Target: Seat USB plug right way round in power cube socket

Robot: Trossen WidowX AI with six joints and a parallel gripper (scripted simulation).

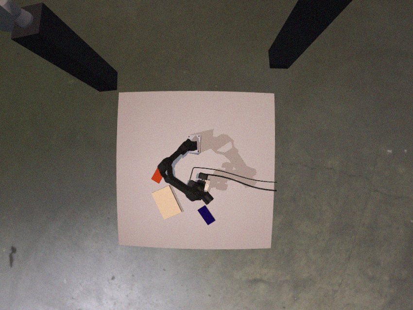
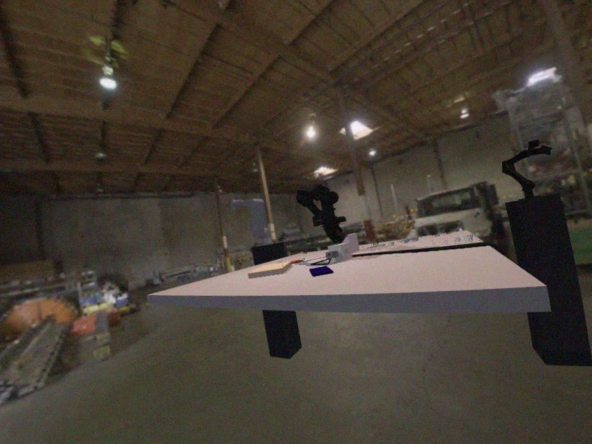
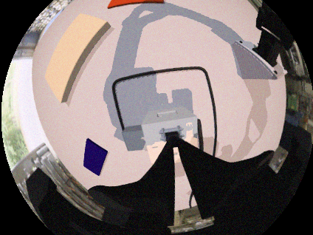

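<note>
My gripper tip is 20 mm above the dark USB plug. Also, from my gripper tip: orange block 330 mm to the right, 100 mm below, 80 mm behind; then beige block 280 mm to the right, 150 mm ahead, 100 mm below; then dark blue block 270 mm ahead, 100 mm below, 30 mm to the left.
</note>
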